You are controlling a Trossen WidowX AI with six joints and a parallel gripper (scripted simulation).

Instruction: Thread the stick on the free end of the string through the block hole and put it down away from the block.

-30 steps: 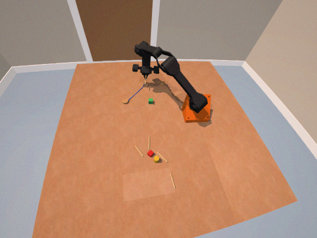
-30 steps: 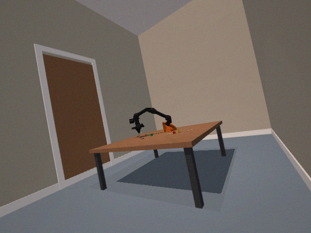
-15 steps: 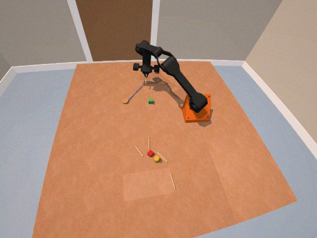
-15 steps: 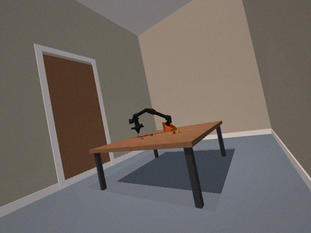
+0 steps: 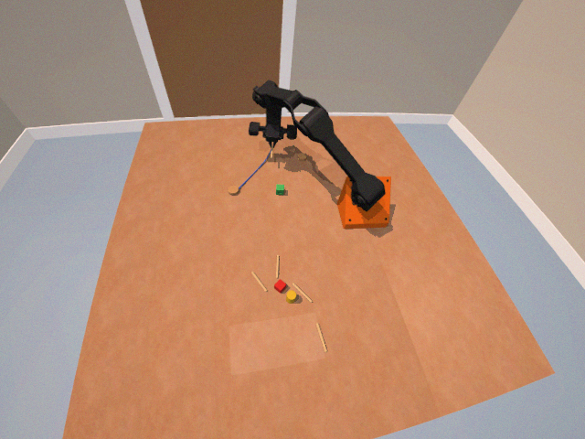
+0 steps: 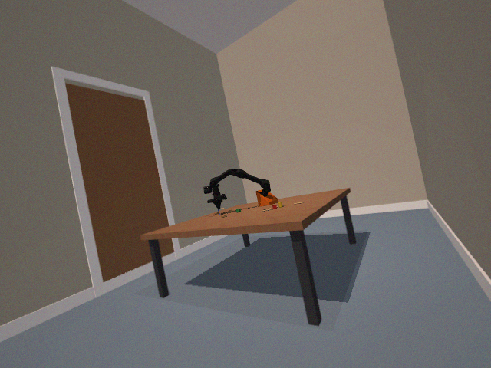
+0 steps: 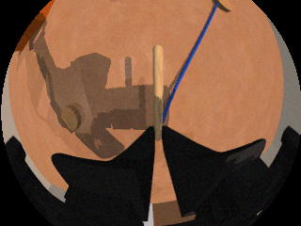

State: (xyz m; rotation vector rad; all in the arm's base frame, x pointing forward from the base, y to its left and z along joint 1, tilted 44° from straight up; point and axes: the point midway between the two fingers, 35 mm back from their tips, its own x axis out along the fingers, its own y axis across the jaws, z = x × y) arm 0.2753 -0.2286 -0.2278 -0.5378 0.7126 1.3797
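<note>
Right now my gripper tip is 21 cm to the right of the green block, 4 cm above it and 1 cm past it. Also, from my gripper tip: round wooden button: 19 cm to the left, 16 cm ahead, 5 cm below; thin wooden stick: 2 cm to the left; red cube: 58 cm to the left, 4 cm below, 3 cm ahead.
</note>
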